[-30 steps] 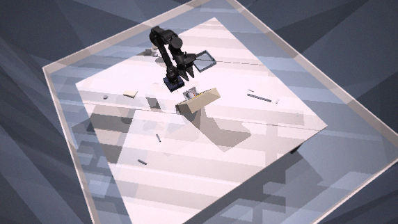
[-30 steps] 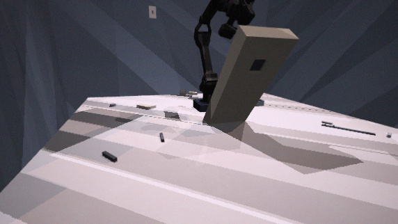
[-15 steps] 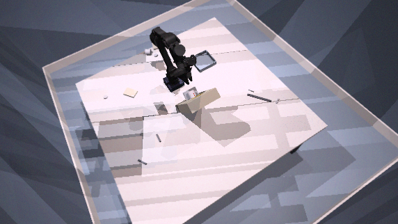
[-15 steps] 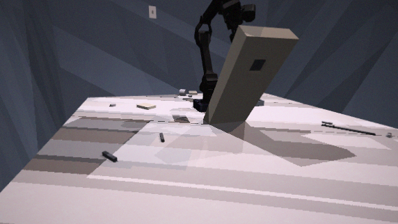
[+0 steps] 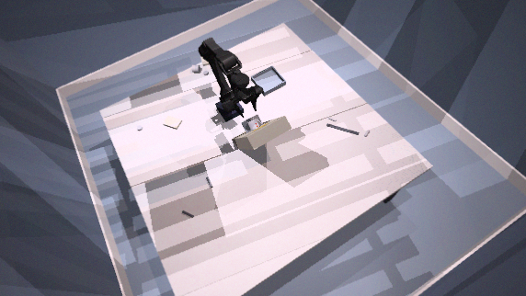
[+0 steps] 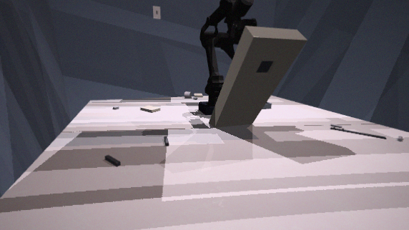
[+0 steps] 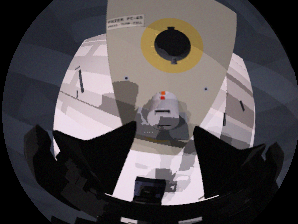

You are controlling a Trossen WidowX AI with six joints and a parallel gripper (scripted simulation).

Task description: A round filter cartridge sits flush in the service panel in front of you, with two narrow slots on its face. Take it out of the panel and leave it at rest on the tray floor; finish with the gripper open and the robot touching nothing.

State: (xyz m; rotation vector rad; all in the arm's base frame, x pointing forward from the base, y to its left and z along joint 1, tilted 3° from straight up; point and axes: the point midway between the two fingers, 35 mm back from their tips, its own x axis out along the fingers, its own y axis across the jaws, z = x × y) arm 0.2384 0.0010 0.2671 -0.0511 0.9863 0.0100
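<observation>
Now: the round filter cartridge 5 cm below my gripper tip and 2 cm ahead of it. From my gripper tip the other things lie so: square tray: 32 cm behind, 29 cm to the left, 26 cm below.
</observation>
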